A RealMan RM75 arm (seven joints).
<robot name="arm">
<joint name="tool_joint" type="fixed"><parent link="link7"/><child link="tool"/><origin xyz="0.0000 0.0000 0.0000" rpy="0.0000 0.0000 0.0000"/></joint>
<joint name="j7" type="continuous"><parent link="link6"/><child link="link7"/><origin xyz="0.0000 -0.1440 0.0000" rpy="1.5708 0.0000 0.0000"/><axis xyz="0 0 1"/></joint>
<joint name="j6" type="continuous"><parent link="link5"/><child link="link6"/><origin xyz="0.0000 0.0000 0.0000" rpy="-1.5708 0.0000 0.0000"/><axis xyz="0 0 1"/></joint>
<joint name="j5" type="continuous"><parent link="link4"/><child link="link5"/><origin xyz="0.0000 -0.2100 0.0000" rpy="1.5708 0.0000 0.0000"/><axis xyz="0 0 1"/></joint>
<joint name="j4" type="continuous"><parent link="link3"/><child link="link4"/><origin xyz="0.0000 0.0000 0.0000" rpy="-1.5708 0.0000 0.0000"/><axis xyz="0 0 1"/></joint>
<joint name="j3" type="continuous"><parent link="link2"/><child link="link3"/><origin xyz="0.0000 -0.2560 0.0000" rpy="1.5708 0.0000 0.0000"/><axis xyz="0 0 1"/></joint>
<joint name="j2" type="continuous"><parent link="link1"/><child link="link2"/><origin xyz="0.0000 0.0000 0.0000" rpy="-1.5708 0.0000 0.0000"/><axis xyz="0 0 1"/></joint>
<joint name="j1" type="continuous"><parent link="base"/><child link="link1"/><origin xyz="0.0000 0.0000 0.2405" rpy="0.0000 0.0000 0.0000"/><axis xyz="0 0 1"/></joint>
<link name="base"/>
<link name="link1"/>
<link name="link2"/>
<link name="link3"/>
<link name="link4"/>
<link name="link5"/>
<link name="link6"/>
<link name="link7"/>
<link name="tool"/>
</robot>
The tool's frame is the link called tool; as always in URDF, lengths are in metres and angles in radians. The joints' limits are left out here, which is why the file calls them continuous.
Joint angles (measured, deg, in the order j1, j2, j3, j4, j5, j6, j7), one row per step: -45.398, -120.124, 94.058, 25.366, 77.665, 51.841, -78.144; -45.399, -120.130, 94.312, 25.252, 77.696, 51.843, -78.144; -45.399, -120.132, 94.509, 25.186, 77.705, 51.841, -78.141; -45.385, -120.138, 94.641, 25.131, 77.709, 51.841, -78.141; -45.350, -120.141, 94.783, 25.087, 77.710, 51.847, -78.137; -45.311, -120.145, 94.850, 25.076, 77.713, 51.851, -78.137; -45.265, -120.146, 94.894, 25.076, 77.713, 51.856, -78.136; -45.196, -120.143, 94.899, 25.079, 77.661, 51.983, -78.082; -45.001, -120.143, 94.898, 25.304, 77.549, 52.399, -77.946; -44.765, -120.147, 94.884, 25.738, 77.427, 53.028, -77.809; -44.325, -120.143, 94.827, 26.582, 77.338, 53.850, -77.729; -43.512, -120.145, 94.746, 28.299, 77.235, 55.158, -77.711; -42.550, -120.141, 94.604, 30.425, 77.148, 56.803, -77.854; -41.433, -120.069, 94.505, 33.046, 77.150, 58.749, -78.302; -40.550, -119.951, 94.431, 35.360, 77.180, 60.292, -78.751; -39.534, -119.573, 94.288, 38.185, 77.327, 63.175, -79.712; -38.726, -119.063, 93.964, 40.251, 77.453, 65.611, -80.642
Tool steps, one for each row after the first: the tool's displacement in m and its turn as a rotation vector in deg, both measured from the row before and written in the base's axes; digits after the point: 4 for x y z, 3 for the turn. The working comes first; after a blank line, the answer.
Tool pose at each row, in the base's axes (x y z in m, rotation vector in deg; the steps are taken from these numbers as rounded here): -0.1697, 0.3739, -0.1230, -163.105, -23.400, -23.691; -0.1705, 0.3731, -0.1237, -163.335, -23.358, -23.359; -0.1709, 0.3725, -0.1242, -163.500, -23.305, -23.130; -0.1714, 0.3721, -0.1246, -163.609, -23.308, -22.973; -0.1719, 0.3715, -0.1249, -163.722, -23.316, -22.816; -0.1722, 0.3712, -0.1251, -163.771, -23.341, -22.746; -0.1725, 0.3710, -0.1252, -163.797, -23.377, -22.703; -0.1727, 0.3705, -0.1252, -163.870, -23.413, -22.812; -0.1722, 0.3695, -0.1250, -164.125, -23.249, -23.310; -0.1706, 0.3681, -0.1247, -164.527, -22.867, -24.121; -0.1681, 0.3664, -0.1238, -164.975, -22.306, -25.331; -0.1632, 0.3638, -0.1220, -165.627, -21.190, -27.486; -0.1570, 0.3605, -0.1193, -166.400, -19.899, -30.153; -0.1497, 0.3565, -0.1155, -167.337, -18.373, -33.112; -0.1434, 0.3536, -0.1116, -168.022, -16.863, -35.464; -0.1360, 0.3485, -0.1051, -169.650, -15.054, -38.497; -0.1320, 0.3450, -0.0983, -170.848, -13.996, -40.641

-0.0008, -0.0008, -0.0007, -0.202, 0.224, -0.046; -0.0004, -0.0006, -0.0005, -0.140, 0.156, -0.049; -0.0005, -0.0004, -0.0004, -0.101, 0.103, -0.007; -0.0005, -0.0006, -0.0003, -0.106, 0.103, -0.005; -0.0003, -0.0003, -0.0002, -0.051, 0.044, 0.012; -0.0003, -0.0002, -0.0001, -0.032, 0.025, 0.022; -0.0002, -0.0005, 0.0000, -0.081, -0.080, -0.003; 0.0005, -0.0010, 0.0002, -0.225, -0.332, -0.208; 0.0016, -0.0014, 0.0003, -0.332, -0.529, -0.410; 0.0025, -0.0017, 0.0009, -0.360, -0.783, -0.570; 0.0049, -0.0026, 0.0018, -0.500, -1.377, -1.055; 0.0062, -0.0033, 0.0027, -0.651, -1.701, -1.236; 0.0073, -0.0040, 0.0038, -0.835, -1.865, -1.445; 0.0063, -0.0029, 0.0039, -0.585, -1.455, -1.317; 0.0074, -0.0051, 0.0065, -1.556, -1.829, -1.792; 0.0040, -0.0035, 0.0068, -1.233, -1.279, -1.133
